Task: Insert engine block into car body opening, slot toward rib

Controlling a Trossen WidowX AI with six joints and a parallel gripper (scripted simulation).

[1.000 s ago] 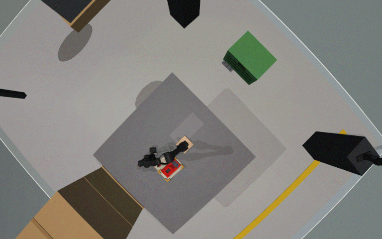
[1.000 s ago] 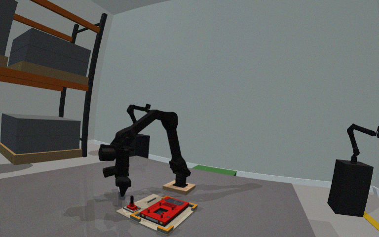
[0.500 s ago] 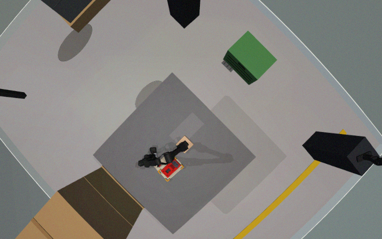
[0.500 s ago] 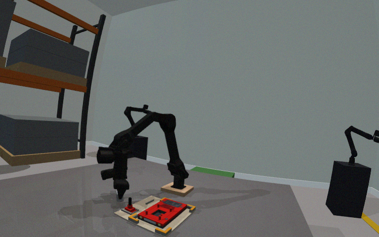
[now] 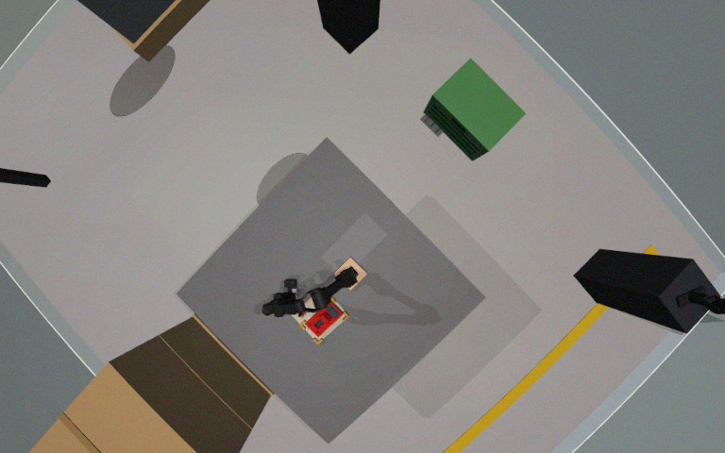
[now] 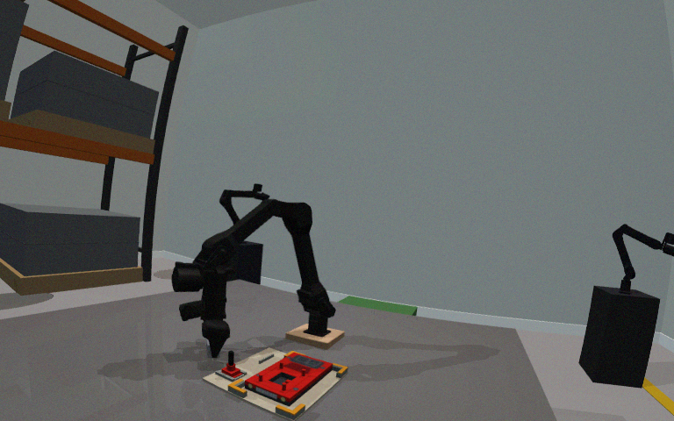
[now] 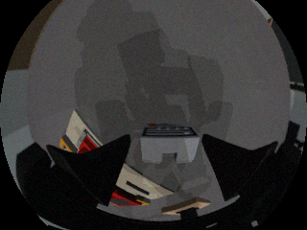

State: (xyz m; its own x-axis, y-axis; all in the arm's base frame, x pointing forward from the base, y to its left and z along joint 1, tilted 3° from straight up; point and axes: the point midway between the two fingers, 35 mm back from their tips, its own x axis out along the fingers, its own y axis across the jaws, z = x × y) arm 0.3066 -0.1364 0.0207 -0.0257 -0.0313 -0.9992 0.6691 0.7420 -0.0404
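The engine block is 1 cm above my gripper tip. Also, from my gripper tip: black post (11 cm to the left, 6 cm ahead, 2 cm above).
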